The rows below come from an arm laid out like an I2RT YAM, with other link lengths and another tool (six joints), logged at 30 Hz.
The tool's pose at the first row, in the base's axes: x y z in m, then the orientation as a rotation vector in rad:
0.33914, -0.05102, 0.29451, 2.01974, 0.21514, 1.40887
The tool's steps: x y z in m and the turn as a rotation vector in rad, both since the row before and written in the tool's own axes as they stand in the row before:
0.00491, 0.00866, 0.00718, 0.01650, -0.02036, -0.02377
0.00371, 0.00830, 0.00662, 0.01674, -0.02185, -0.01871
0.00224, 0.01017, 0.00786, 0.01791, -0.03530, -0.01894
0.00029, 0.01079, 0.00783, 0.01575, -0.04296, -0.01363
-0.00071, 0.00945, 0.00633, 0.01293, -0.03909, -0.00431
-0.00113, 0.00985, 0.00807, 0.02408, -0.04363, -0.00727
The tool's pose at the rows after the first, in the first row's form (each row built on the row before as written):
0.34553, -0.05834, 0.30201, 2.03749, 0.24188, 1.37555
0.35127, -0.06563, 0.30836, 2.05782, 0.26309, 1.34343
0.35732, -0.07554, 0.31431, 2.08674, 0.27942, 1.29659
0.36252, -0.08688, 0.31901, 2.11958, 0.28541, 1.24377
0.36619, -0.09713, 0.32239, 2.15062, 0.28149, 1.19965
0.37099, -0.10872, 0.32487, 2.19176, 0.28589, 1.14923

